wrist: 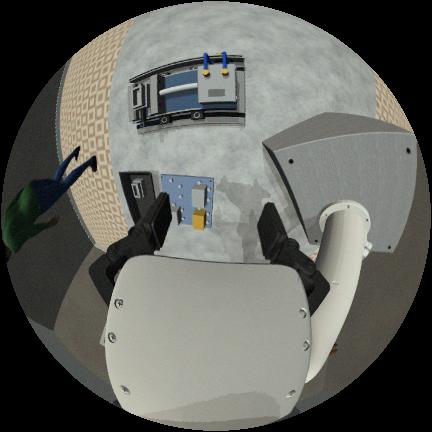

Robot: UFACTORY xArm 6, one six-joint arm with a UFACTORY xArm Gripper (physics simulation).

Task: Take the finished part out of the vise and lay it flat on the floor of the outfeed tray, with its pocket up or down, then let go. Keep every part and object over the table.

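Places are measured from the arm's base along level axes (x ahead, y left, z up), in millimetres.
Where they show: gripper, fingertip midpoint: (pixel 215 208); arm's base, link origin: (pixel 344 222).
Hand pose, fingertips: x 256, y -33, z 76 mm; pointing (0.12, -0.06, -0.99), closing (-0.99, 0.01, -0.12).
Note:
Things, the pixels of their top centre, and the offset from my fingertips. "*": a spot on its surface instead.
- vise, top centre: (pixel 167 86) 135 mm ahead, 156 mm right, 169 mm down
- small grey part with a rectangular pocket, top centre: (pixel 135 96) 202 mm ahead, 145 mm right, 153 mm down
- dark outfeed tray, surface spot: (pixel 147 176) * 255 mm ahead, 99 mm left, 256 mm down
- grey pocketed part, top centre: (pixel 135 190) 290 mm ahead, 136 mm left, 221 mm down
- blue pegged board, surface spot: (pixel 189 179) * 109 mm ahead, 99 mm left, 260 mm down
- grey block, top centre: (pixel 197 198) 74 mm ahead, 138 mm left, 224 mm down
- yellow block, top centre: (pixel 197 222) 72 mm ahead, 228 mm left, 224 mm down
- smaller grey piece, top centre: (pixel 172 218) 162 mm ahead, 230 mm left, 224 mm down
- grey housing, surface spot: (pixel 216 85) * 38 mm ahead, 151 mm right, 172 mm down
The vise (pixel 155 95) is at the left end of the long machine in the upper left of the wrist view. A small grey part with a rectangular pocket (pixel 137 96) appears to sit between its jaws, pocket facing the camera; its exact seating is too small to tell. The dark outfeed tray (pixel 147 176) lies nearer, at left of centre, partly hidden by the left finger. Another grey pocketed part (pixel 137 188) lies in it near the far end. My gripper (pixel 215 208) is wide open and empty, high above the table, away from the vise.
A blue pegged board (pixel 189 179) beside the tray bears a grey block (pixel 199 195), a yellow block (pixel 199 220) and a smaller grey piece (pixel 176 214). A grey housing (pixel 216 85) with blue hoses stands at the machine's right end. The robot's base block (pixel 350 175) is at right.

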